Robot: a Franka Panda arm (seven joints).
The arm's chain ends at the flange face. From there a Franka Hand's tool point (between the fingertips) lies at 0.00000 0.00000 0.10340 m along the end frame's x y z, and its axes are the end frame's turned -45 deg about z.
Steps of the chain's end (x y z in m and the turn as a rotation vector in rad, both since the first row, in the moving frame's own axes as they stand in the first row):
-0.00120, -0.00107, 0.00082, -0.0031, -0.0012, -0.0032
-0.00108, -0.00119, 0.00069, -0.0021, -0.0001, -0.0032
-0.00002, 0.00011, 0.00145, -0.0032, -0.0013, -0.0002
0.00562, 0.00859, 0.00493, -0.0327, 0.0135, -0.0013
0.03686, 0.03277, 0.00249, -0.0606, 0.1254, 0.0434
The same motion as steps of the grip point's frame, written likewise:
-0.00041, -0.00147, 0.00082, -0.0013, -0.0030, -0.0032
-0.00008, -0.00146, 0.00069, -0.0014, -0.0016, -0.0032
-0.00042, 0.00020, 0.00145, -0.0013, -0.0032, -0.0002
-0.00350, 0.01343, 0.00487, -0.0327, -0.0136, -0.0013
0.00732, 0.06289, 0.00149, -0.1315, 0.0458, 0.0434

